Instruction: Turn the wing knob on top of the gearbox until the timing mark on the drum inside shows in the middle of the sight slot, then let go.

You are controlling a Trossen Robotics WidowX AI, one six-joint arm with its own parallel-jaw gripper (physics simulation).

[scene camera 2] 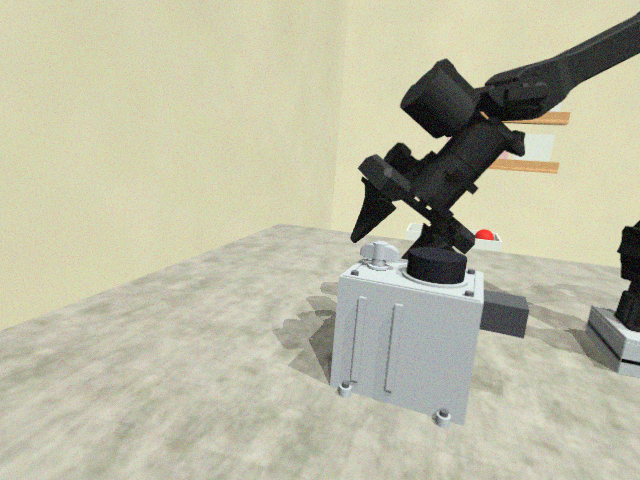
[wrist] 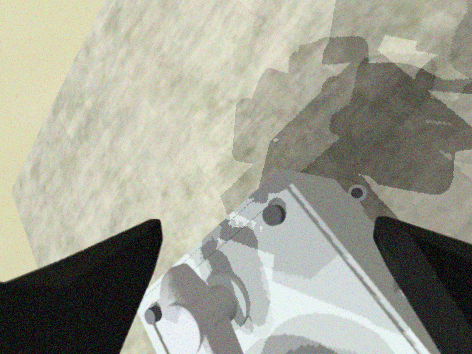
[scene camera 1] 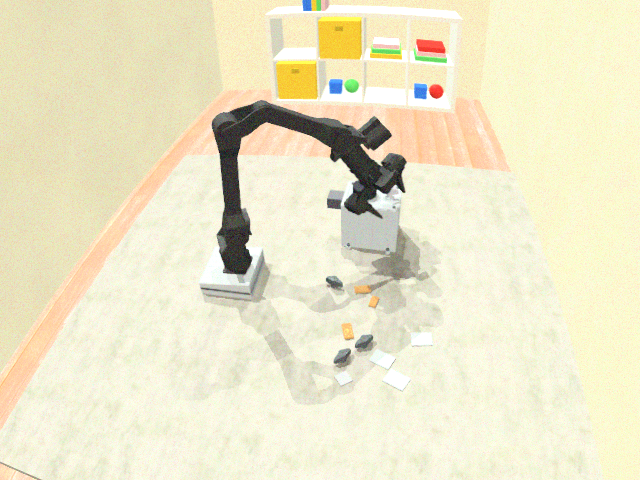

Labels:
my gripper: scene camera 2 375, 255; wrist; scene camera 1
same spot on my gripper: (wrist: 95, 293) = (scene camera 1: 398, 181)

